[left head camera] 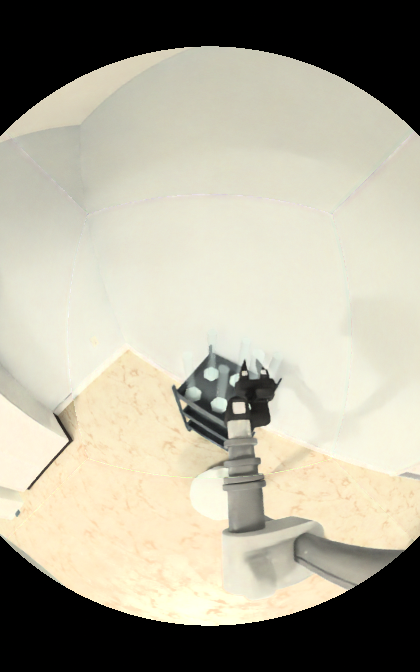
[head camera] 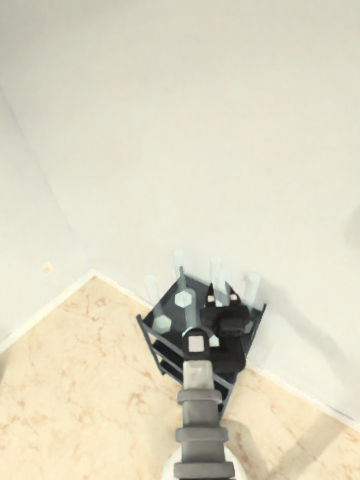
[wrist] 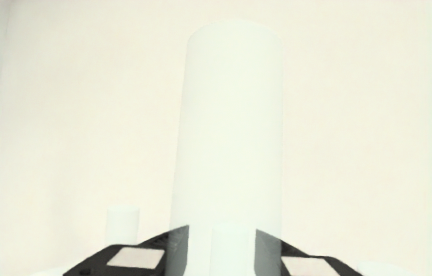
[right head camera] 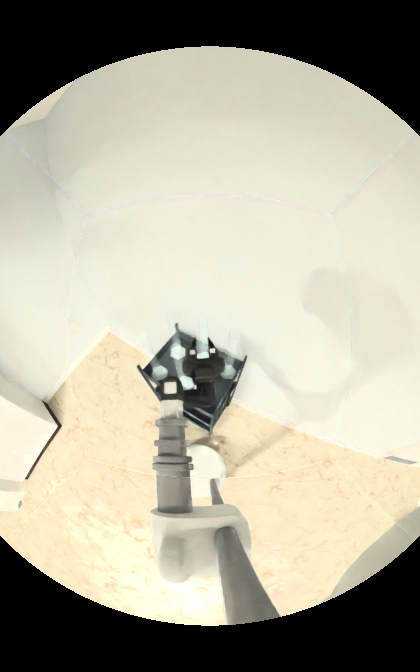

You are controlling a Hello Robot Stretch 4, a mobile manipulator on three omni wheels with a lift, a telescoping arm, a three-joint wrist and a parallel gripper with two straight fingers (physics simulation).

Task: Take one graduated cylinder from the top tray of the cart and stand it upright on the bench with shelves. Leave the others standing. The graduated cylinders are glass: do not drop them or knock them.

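Places are measured from the robot's base along level axes (x down, y right, z back), in centimetres.
Pixels of known places: gripper, fingertip midpoint: (head camera: 218,283) (wrist: 221,246).
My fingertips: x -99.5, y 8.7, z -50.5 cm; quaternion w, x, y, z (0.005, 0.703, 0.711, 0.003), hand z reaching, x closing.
For each thing: its top centre in the pictures, then the offset to it from my fingertips. Level surfaces: height alone.
- clear graduated cylinder at its top centre: (wrist: 241,12) (head camera: 225,282) dx -11.0, dy +0.1, dz +8.2 cm
- cart's top tray at its surface level: dx +36.0 cm
- standing cylinder at its top centre: (wrist: 123,208) (head camera: 178,252) dx +2.5, dy -13.7, dz -18.7 cm
My gripper (head camera: 219,289) (left head camera: 254,369) (right head camera: 203,345) (wrist: 221,246) is shut on a clear graduated cylinder (head camera: 225,281) (left head camera: 259,358) (wrist: 230,140). It holds the cylinder upright above the cart's top tray (head camera: 170,305) (left head camera: 200,382). In the wrist view the held cylinder stands tall between the fingers, and its base is out of sight. Several other graduated cylinders stand on the tray, among them a back-left one (head camera: 183,299) (left head camera: 210,374), a left one (head camera: 161,324) (left head camera: 193,393), and a right one (head camera: 253,287). One standing cylinder (wrist: 122,225) shows low at the left. I cannot make out the bench with shelves.
The dark cart (head camera: 150,345) stands near a pale wall (head camera: 200,150), with lower shelves under its tray. My arm (head camera: 202,415) (left head camera: 245,500) (right head camera: 172,485) reaches over its front edge. White furniture (left head camera: 30,440) (right head camera: 25,425) stands at the far left.
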